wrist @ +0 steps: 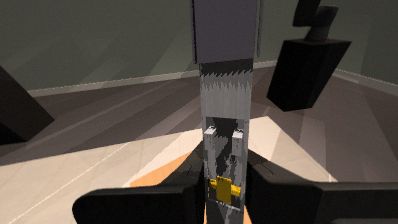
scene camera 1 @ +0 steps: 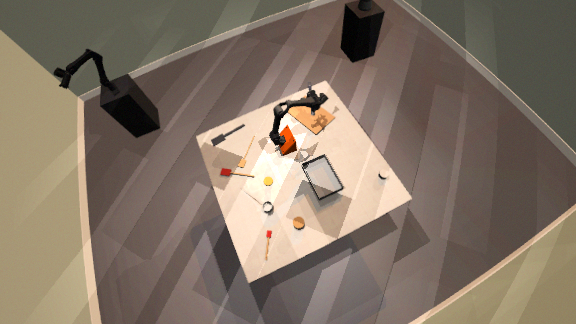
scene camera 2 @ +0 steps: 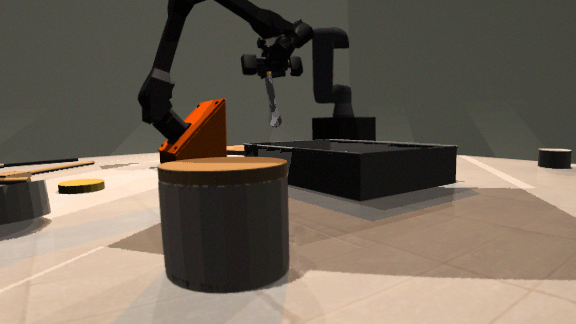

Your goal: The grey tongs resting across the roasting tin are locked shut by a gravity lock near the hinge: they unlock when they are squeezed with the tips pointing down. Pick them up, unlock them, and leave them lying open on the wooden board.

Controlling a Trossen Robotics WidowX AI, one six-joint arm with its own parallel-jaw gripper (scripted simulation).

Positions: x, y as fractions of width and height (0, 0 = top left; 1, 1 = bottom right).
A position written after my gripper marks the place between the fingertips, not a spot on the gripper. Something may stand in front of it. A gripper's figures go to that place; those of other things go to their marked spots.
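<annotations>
My gripper (scene camera 2: 0.46, 0.24) is 121 cm from the lens. A roasting tin (scene camera 2: 0.62, 0.53) is 43 cm from the lens. The spots on the roasting tin and on a cork-topped canister (scene camera 2: 0.39, 0.70) are 26 cm apart. The canister is 20 cm from the lens.
</annotations>
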